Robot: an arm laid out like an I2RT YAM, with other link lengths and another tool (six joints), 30 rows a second.
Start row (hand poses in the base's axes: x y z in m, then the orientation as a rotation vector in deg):
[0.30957 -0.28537 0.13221 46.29 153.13 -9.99]
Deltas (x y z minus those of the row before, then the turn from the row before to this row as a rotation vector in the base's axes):
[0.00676 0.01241 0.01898 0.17 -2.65 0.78]
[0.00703 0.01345 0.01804 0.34 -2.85 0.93]
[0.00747 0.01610 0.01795 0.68 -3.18 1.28]
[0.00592 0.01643 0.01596 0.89 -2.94 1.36]
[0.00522 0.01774 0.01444 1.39 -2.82 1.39]
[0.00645 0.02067 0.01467 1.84 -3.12 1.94]
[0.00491 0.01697 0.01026 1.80 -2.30 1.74]
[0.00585 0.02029 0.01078 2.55 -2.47 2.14]
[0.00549 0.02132 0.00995 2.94 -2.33 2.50]
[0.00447 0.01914 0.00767 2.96 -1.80 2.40]
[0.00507 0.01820 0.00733 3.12 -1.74 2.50]
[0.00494 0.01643 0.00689 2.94 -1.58 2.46]
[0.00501 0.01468 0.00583 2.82 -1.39 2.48]
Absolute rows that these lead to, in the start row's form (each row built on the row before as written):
[0.31633 -0.27296 0.15119 44.97 150.98 -8.40]
[0.32336 -0.25951 0.16923 43.49 148.71 -6.50]
[0.33083 -0.24341 0.18718 41.65 146.30 -3.97]
[0.33675 -0.22698 0.20314 39.83 144.14 -1.30]
[0.34197 -0.20924 0.21758 38.20 142.14 1.90]
[0.34842 -0.18857 0.23225 36.04 140.02 5.89]
[0.35333 -0.17160 0.24251 34.26 138.52 9.44]
[0.35918 -0.15131 0.25329 32.30 136.93 14.05]
[0.36467 -0.12999 0.26324 30.12 135.45 19.19]
[0.36914 -0.11085 0.27091 28.19 134.30 24.14]
[0.37421 -0.09265 0.27824 26.22 133.07 29.27]
[0.37915 -0.07622 0.28513 24.24 131.86 34.09]
[0.38416 -0.06154 0.29096 22.24 130.73 38.72]

